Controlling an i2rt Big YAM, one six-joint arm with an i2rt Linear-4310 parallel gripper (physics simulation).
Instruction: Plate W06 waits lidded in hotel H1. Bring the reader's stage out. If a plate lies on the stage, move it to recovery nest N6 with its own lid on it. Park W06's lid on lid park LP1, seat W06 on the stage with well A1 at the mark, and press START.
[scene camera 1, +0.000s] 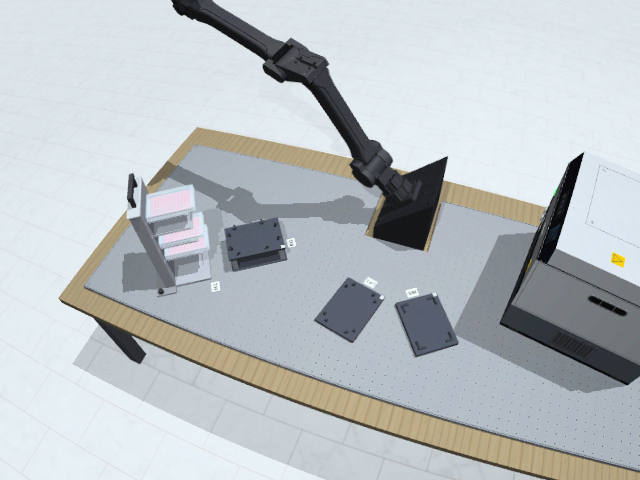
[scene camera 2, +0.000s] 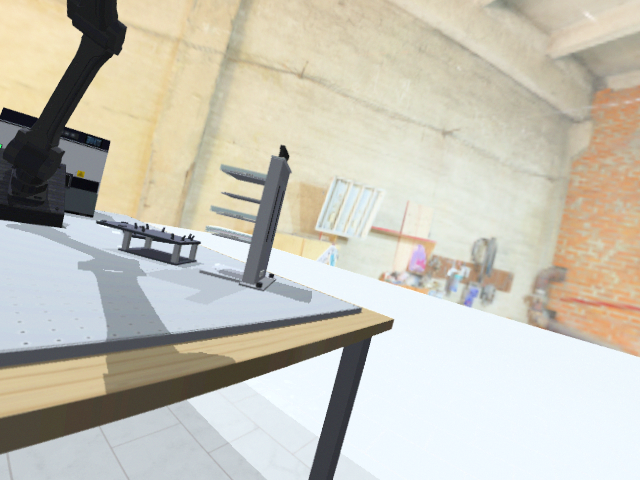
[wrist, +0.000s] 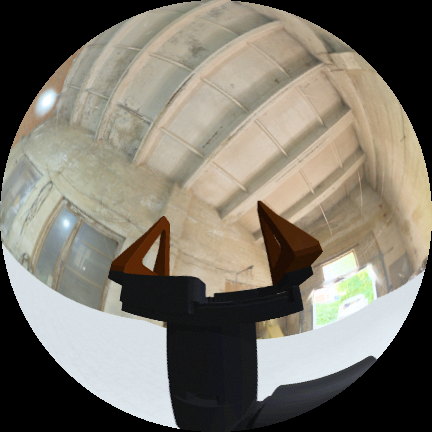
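Pixels of known places: gripper, fingertip midpoint: (wrist: 209, 212); arm's base, link origin: (scene camera 1: 403, 197) (scene camera 2: 28, 186).
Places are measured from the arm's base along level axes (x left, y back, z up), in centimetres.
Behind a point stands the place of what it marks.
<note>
The grey hotel (scene camera 1: 149, 242) {x -53.5, y -48.8, z 11.6 cm} (scene camera 2: 264, 227) {x -63.0, y -38.5, z 4.7 cm} stands at the table's left in scene camera 1. It holds several pink-welled plates (scene camera 1: 170, 203) {x -50.8, y -39.6, z 17.8 cm} on stacked shelves; I cannot tell which is W06. The reader (scene camera 1: 573, 289) {x 47.2, y -28.6, z 16.0 cm} (scene camera 2: 93, 162) {x 37.3, y -22.3, z 14.0 cm} is the big grey and white box. No stage or START button can be made out. A dark plate with pins (scene camera 1: 349, 310) {x -3.3, y -37.2, z -8.6 cm} and one with corner brackets (scene camera 1: 428, 324) {x 17.8, y -34.0, z -8.5 cm} lie bare near mid-table; their labels are blurred. A raised dark stand with pins (scene camera 1: 254, 238) {x -36.2, y -27.7, z -3.6 cm} (scene camera 2: 149, 237) {x -28.7, y -26.9, z -6.0 cm} is bare too. My gripper (wrist: 209, 212) {x -71.6, y 5.0, z 75.5 cm} is open and empty, pointing towards walls and ceiling, away from the table.
The arm's black wedge base (scene camera 1: 408, 217) {x 3.9, y -9.4, z 2.3 cm} stands at the table's far edge, between the raised stand and the reader. The arm reaches up and left, out of scene camera 1's top edge. The perforated mat (scene camera 1: 289, 320) {x -17.3, y -45.5, z -9.6 cm} lies inside the wooden table rim (scene camera 1: 258, 367) {x -19.3, y -60.5, z -10.9 cm}.
</note>
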